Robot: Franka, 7 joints.
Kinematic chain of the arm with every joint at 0, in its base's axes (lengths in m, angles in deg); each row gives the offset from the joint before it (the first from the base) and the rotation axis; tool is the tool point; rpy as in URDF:
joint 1: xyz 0 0 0.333 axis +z
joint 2: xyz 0 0 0 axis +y
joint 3: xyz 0 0 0.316 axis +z
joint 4: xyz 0.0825 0 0 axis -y
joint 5: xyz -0.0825 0 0.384 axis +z
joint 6: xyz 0 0 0 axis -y
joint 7: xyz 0.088 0 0 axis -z
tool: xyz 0 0 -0.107 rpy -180 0 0
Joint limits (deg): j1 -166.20..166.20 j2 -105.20..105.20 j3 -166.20..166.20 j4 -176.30..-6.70 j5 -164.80..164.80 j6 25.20..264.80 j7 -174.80..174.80
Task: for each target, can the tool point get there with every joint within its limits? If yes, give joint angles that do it. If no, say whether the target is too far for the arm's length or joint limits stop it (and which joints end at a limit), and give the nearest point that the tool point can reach.
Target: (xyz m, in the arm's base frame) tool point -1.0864 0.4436 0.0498
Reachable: no: too far | nearest point -0.7721 0.3153 0.1317 | short by 0.349 m
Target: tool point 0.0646 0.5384 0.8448
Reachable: yes | joints -120.60 -42.34 -125.44 -39.41 128.24 46.92 -60.39
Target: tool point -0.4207 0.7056 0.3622
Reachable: yes | joints 93.39 66.64 60.66 -56.53 -108.80 121.28 146.73
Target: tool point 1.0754 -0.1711 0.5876
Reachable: no: too far | nearest point 0.8250 -0.1313 0.5283 | short by 0.260 m
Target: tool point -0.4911 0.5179 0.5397
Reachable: yes | joints 104.54 24.41 36.31 -84.11 123.78 144.53 37.56
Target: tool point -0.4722 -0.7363 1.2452
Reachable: no: too far | nearest point -0.3205 -0.4998 0.9522 | short by 0.406 m
